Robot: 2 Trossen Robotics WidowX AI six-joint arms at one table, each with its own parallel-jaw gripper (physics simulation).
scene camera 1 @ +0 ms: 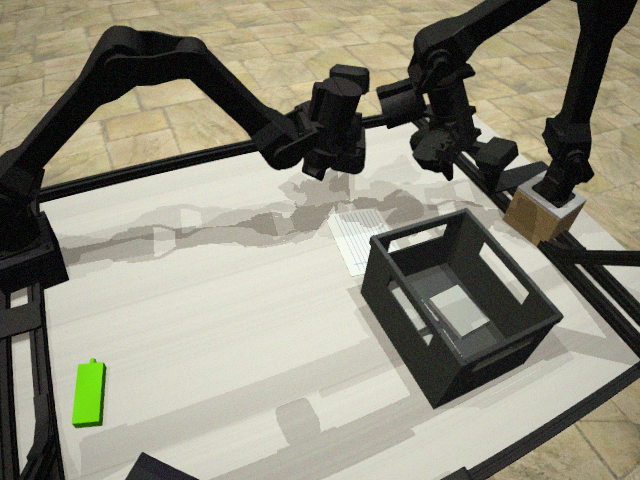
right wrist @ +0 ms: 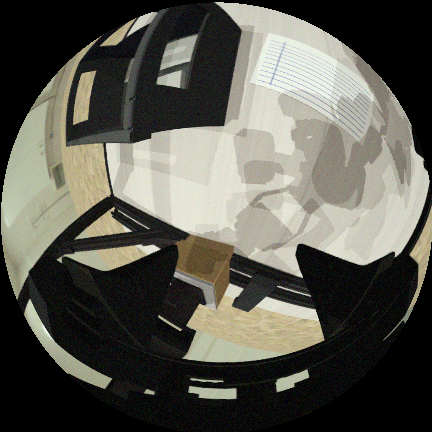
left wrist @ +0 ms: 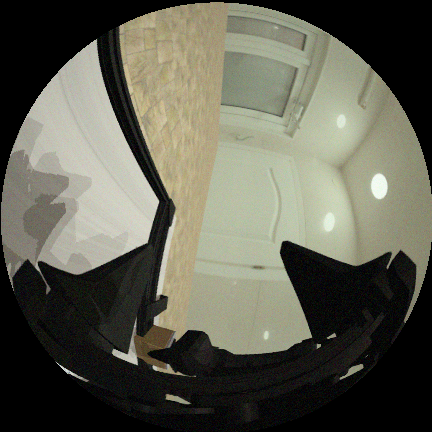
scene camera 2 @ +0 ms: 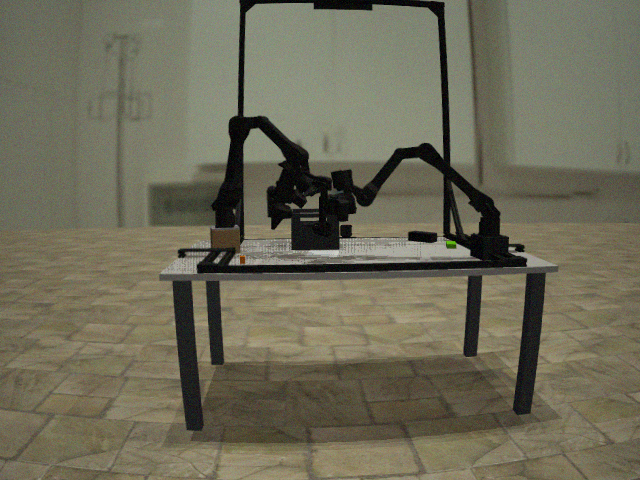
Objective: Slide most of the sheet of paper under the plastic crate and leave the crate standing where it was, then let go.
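The lined white sheet of paper [scene camera 1: 351, 242] [right wrist: 310, 80] lies flat beside the dark plastic crate [scene camera 1: 439, 374] [scene camera 2: 310, 239] [right wrist: 217, 95]. In the right wrist view a narrow gap shows between them; in scene camera 1 the crate's corner hides part of the sheet. The crate stands upright, open at the top. My left gripper [scene camera 1: 333, 169] [left wrist: 217, 249] is open and empty, above the table behind the sheet. My right gripper [scene camera 1: 471, 176] [right wrist: 239, 251] is open and empty, above the table behind the crate and to the right of the sheet.
A pale block-like shape [scene camera 1: 457, 310] shows inside the crate. A green bottle-shaped block [scene camera 1: 88, 395] [scene camera 2: 450, 244] lies at the left in scene camera 1. A wooden box [scene camera 1: 537, 217] [scene camera 2: 224, 238] sits at the right arm's base. A small orange block [scene camera 2: 242, 259] lies near the rail.
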